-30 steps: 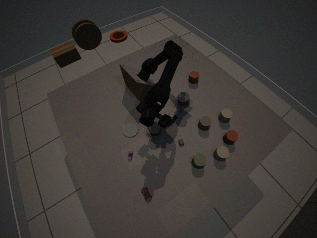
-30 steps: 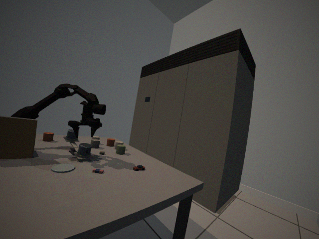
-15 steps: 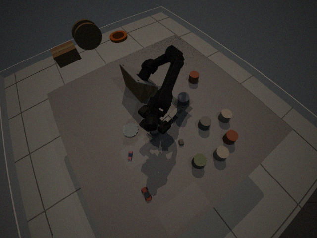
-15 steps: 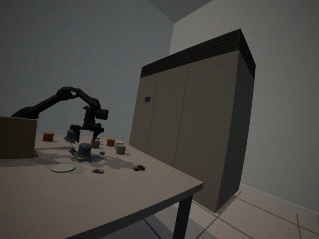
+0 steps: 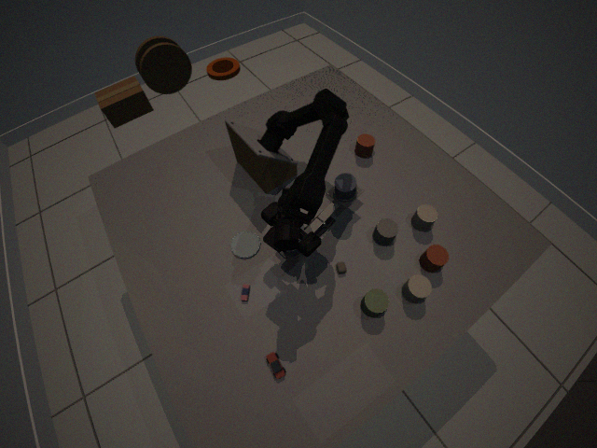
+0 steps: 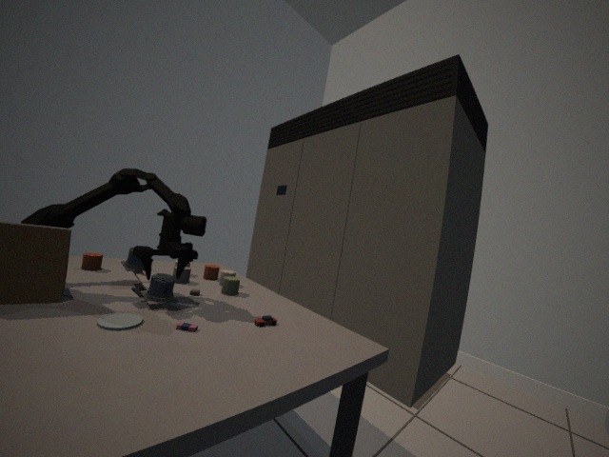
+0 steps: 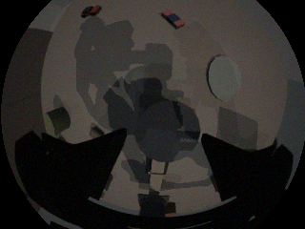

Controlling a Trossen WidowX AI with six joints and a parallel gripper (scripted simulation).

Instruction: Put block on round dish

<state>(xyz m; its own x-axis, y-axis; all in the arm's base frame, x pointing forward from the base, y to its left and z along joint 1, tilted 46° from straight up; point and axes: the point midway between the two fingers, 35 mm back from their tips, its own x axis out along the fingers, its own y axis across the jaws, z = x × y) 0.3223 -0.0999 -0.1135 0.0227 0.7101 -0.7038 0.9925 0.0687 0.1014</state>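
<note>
My gripper tip is now 40 mm above the teal block. From my gripper tip the other things lie so: balance 140 mm to the left, 60 mm below, 10 mm behind; balance beam 140 mm to the left, 50 mm below, 20 mm behind; cup 20 mm to the right, 20 mm below.
</note>
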